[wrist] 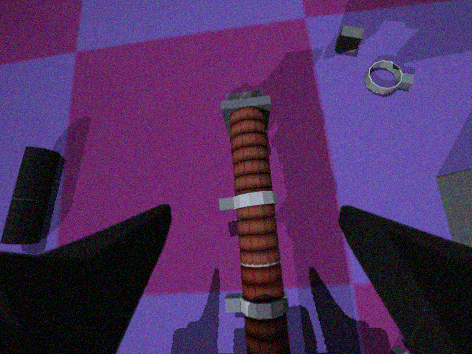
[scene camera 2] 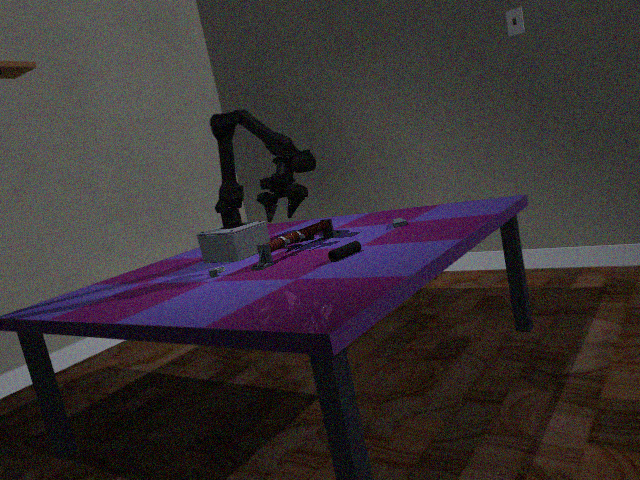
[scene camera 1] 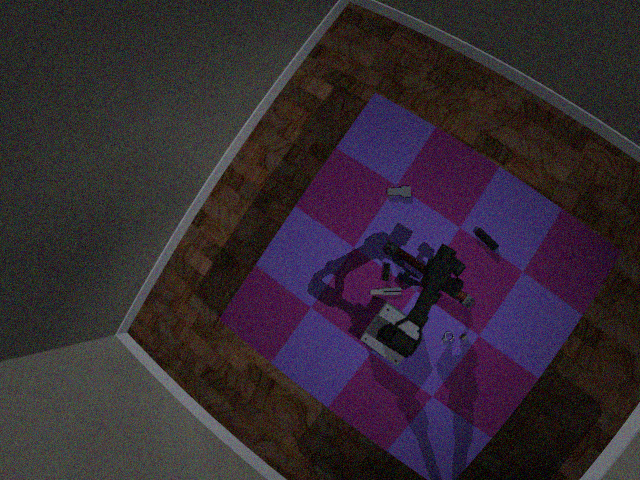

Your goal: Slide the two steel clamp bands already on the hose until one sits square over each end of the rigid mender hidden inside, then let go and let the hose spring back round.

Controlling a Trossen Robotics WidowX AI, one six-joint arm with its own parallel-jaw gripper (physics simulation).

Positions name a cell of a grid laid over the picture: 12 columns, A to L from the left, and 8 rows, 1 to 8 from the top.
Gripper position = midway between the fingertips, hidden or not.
Note:
The gripper (scene camera 2: F4) is open and holds nothing. The table carries a dark bar (wrist: A5).
The gripper is seen too in the wrist view (wrist: G5).

